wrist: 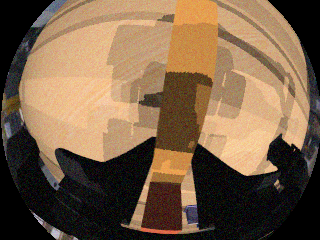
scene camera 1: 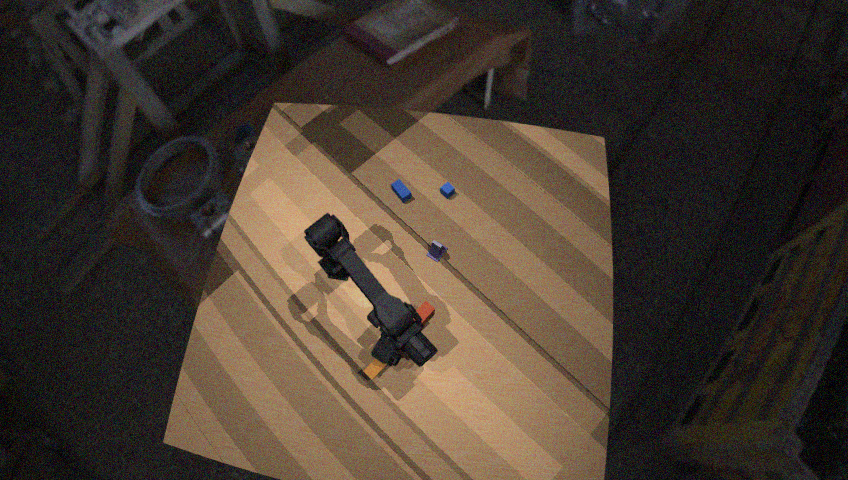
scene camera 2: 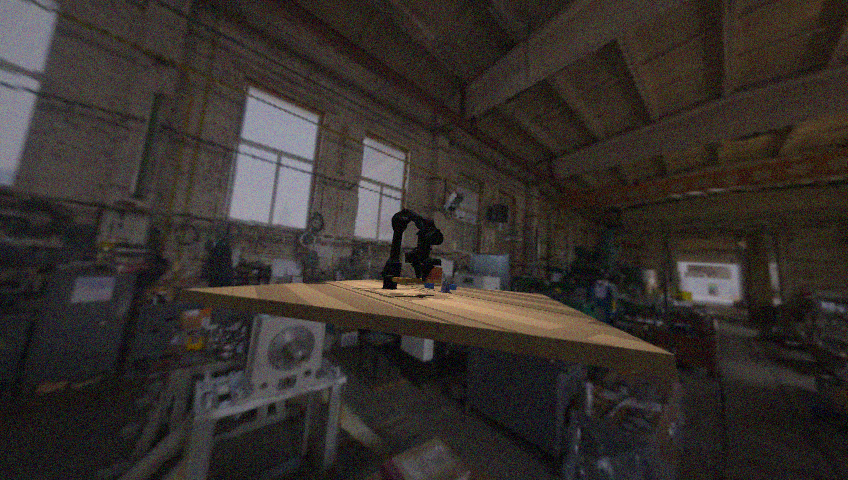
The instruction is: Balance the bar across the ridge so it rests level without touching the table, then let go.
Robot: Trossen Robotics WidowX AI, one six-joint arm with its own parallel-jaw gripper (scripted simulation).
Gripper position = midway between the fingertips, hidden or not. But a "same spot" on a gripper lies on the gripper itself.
The gripper shows in the wrist view (174, 144), in scene camera 1 and in scene camera 2. One and the same spot on the gripper: (scene camera 1: 385, 351) is (scene camera 2: 413, 251).
